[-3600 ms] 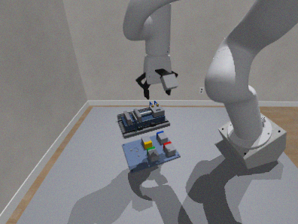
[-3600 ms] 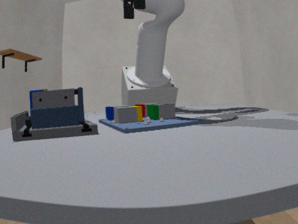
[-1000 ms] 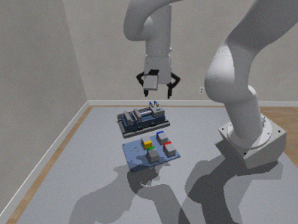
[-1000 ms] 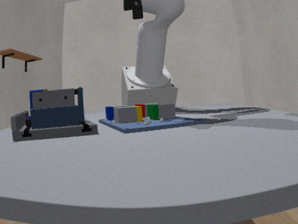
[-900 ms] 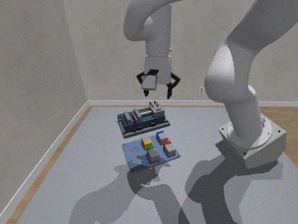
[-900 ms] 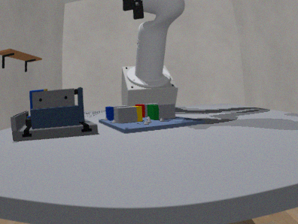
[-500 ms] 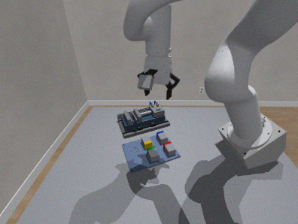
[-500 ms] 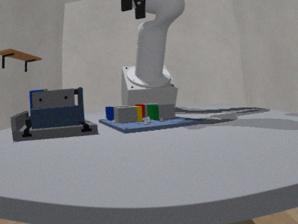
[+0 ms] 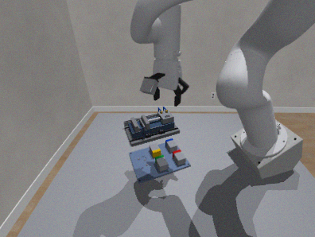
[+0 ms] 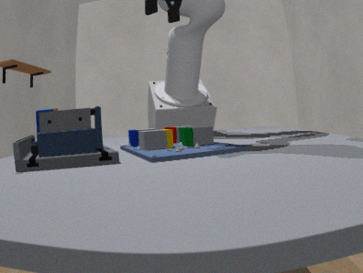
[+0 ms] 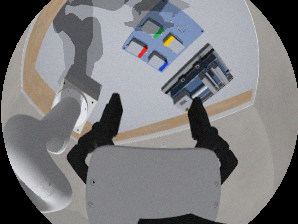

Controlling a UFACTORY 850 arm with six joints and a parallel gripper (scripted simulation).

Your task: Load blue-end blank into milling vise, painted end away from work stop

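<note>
My gripper is now 60 mm short of the yellow-ended blank, 20 mm to the left of it and 290 mm above it. The rest, counted from my hand: green-ended blank: 20 mm ahead, 60 mm to the left, 290 mm below; red-ended blank: 60 mm behind, 20 mm to the left, 290 mm below; plate: 40 mm ahead, 20 mm to the left, 320 mm below.
</note>
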